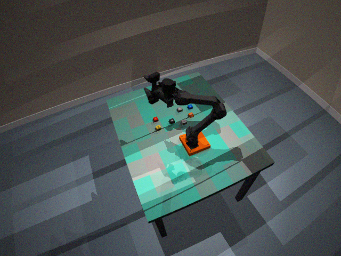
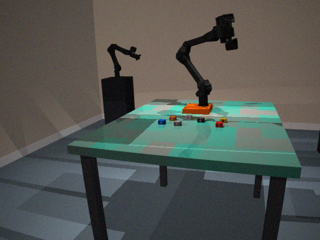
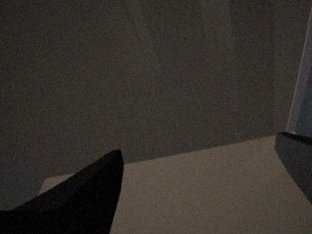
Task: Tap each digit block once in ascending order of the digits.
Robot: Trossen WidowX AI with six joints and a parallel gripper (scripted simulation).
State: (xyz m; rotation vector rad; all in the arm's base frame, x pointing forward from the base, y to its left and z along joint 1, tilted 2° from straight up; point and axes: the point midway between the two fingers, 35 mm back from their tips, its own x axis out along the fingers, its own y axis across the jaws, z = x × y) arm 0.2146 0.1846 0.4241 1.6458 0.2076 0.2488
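The red block is 100 mm ahead of my gripper tip, 70 mm to the right of it and 450 mm below it. The rest, counted from my gripper tip: black block (20 mm ahead, 170 mm to the right, 450 mm below); white block (30 mm behind, 240 mm to the right, 450 mm below); yellow block (10 mm ahead, 50 mm to the right, 450 mm below).
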